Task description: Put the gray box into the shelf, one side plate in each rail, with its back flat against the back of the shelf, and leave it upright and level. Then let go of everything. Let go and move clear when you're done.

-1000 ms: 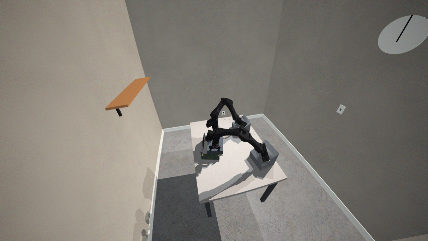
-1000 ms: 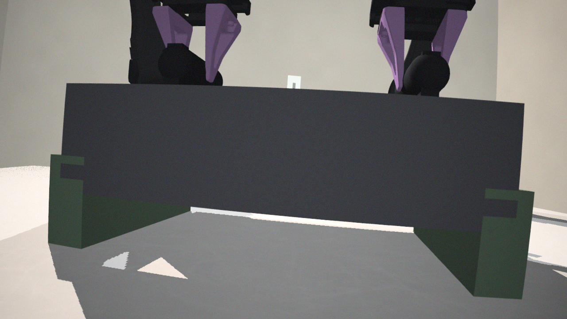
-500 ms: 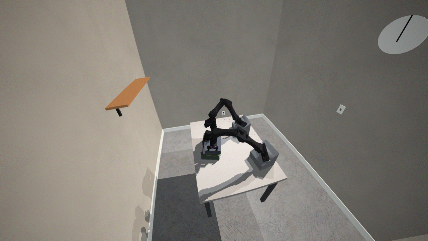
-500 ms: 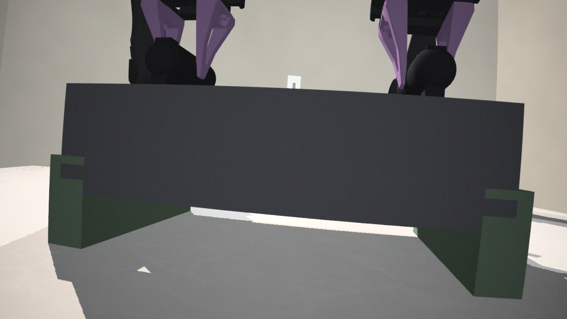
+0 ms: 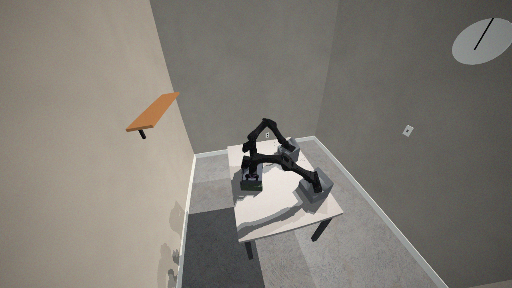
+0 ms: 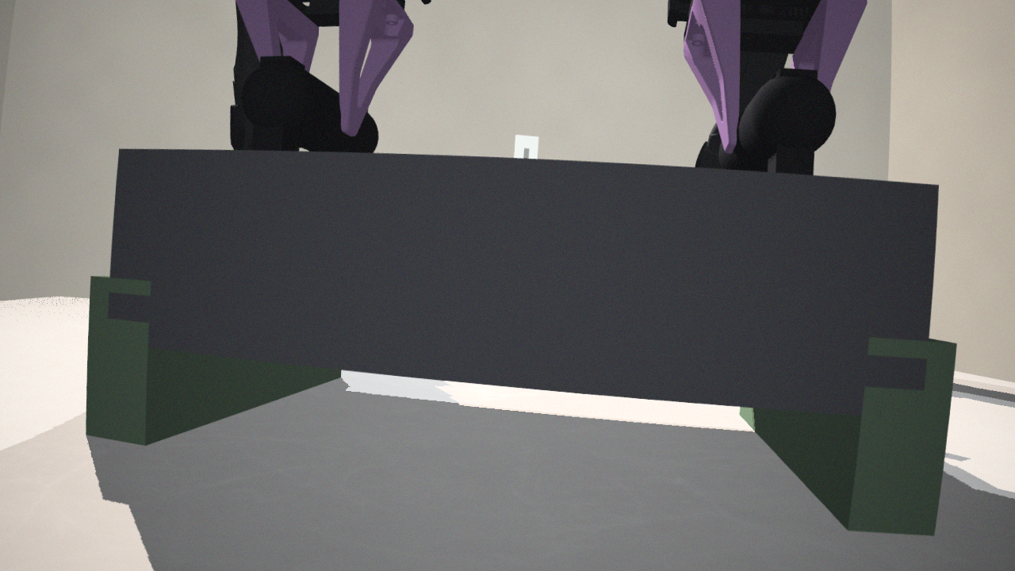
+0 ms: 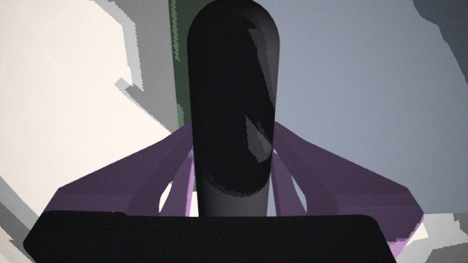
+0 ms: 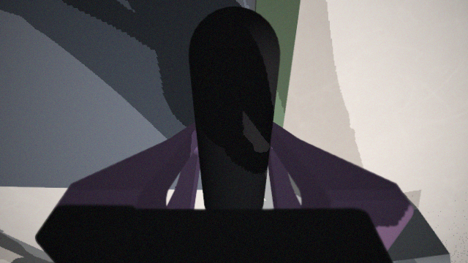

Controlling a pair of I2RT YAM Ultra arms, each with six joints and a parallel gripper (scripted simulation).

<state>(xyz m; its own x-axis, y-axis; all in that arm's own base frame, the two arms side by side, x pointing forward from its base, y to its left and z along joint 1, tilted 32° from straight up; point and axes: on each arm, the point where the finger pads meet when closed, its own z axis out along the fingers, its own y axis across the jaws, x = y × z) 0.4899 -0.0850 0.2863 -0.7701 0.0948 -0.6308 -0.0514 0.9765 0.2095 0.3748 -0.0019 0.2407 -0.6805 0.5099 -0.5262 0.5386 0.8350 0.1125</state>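
My right gripper is now 110 mm to the right of the gray box, 50 mm above it and 40 mm short of it. Also, from my right hand: dark panel: 140 mm ahead, 80 mm to the left, 80 mm below.
The gray box is 110 mm to the right of my left hand, 50 mm below it and 40 mm behind it. The rest, counted from my left hand: dark panel: 150 mm to the right, 80 mm below, 60 mm ahead.
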